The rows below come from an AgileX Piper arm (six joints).
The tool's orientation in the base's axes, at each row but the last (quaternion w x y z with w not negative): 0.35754 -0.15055 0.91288 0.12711; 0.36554 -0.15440 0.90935 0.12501; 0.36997 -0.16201 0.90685 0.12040; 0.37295 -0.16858 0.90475 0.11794
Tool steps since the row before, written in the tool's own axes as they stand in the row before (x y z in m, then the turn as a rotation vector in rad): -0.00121 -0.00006 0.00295 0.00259 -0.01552 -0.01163; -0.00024 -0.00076 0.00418 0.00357 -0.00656 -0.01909; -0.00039 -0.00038 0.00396 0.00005 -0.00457 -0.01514; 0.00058 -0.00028 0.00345 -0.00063 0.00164 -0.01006
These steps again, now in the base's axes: 0.00268 0.00117 -0.00127 -0.00328 -0.01874 0.00456; 0.00306 0.00077 -0.00285 -0.01196 -0.01321 0.01013; 0.00291 0.00107 -0.00252 -0.00785 -0.00933 0.01007; 0.00192 0.00079 -0.00283 -0.00661 -0.00177 0.00758
